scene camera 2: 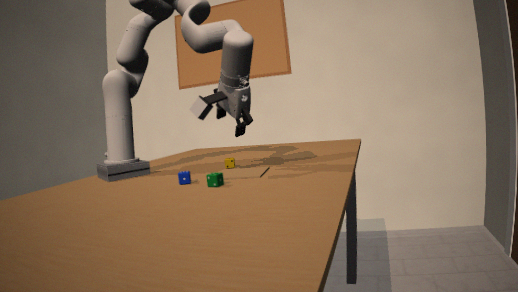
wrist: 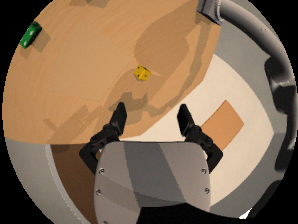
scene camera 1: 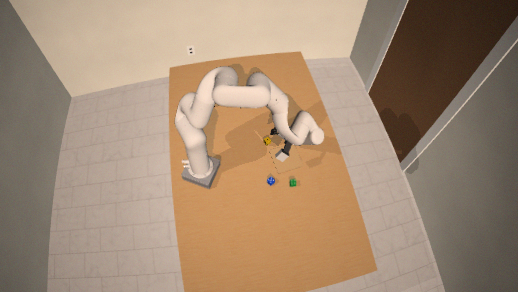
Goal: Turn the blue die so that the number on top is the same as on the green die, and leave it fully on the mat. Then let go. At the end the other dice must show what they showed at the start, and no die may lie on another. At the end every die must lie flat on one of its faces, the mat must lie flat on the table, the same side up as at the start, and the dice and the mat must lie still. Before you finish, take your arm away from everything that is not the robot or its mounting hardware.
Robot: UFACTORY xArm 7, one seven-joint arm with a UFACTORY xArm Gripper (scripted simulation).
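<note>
You can find my gripper (scene camera 2: 230, 125) in scene camera 2, and the wrist view has it too (wrist: 152, 109).
</note>
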